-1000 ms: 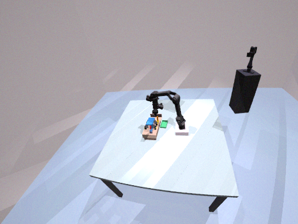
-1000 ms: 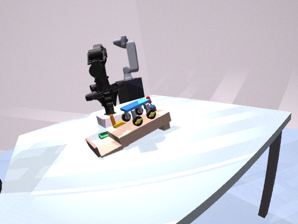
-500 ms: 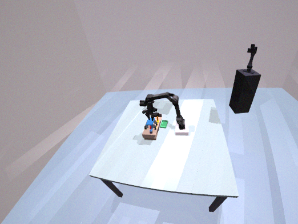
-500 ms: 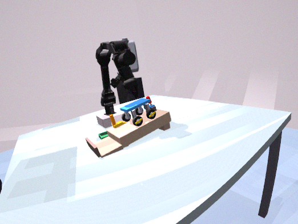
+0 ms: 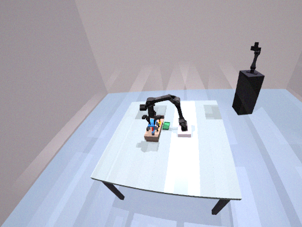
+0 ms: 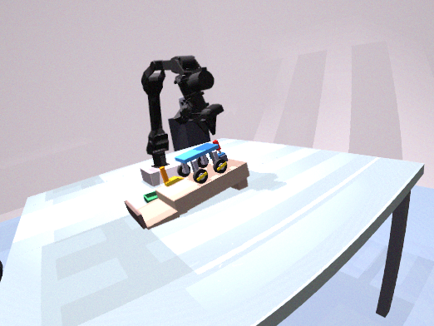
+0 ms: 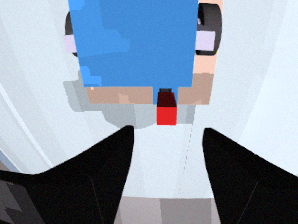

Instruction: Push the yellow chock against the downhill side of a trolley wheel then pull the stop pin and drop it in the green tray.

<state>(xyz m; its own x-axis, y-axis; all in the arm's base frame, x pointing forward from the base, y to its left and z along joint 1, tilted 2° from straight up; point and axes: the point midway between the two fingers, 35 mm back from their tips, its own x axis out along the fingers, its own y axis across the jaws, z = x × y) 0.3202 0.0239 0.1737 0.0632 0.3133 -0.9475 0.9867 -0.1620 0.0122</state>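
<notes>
The red-headed stop pin is 2 cm to the left of my gripper tip and 6 cm below it. From my gripper tip the other things lie so: blue-topped trolley (1 cm ahead, 7 cm to the right, 8 cm below); then wooden ramp (1 cm ahead, 8 cm to the right, 15 cm below); then yellow chock (6 cm behind, 15 cm to the right, 11 cm below).
</notes>
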